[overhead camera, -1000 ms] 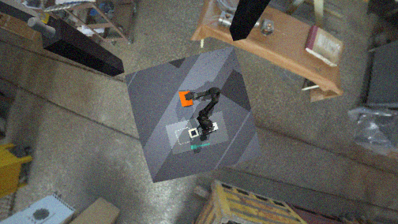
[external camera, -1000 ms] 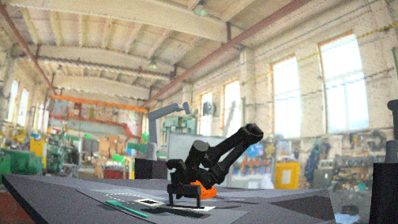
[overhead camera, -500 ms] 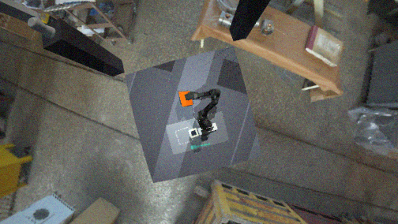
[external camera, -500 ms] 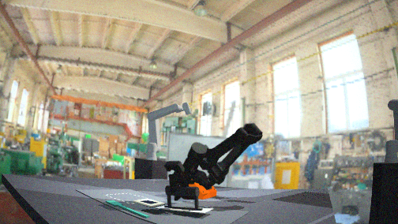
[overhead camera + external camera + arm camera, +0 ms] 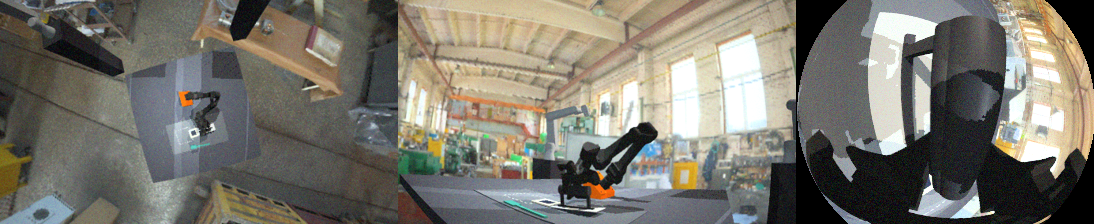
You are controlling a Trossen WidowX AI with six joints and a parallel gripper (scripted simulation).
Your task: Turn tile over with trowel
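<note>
Now: gripper tip 110 mm to the left of the tile, 50 mm above it and 30 mm past it. From my gripper tip the other things lie so: teal bar 130 mm ahead, 100 mm to the right, 50 mm below.
</note>
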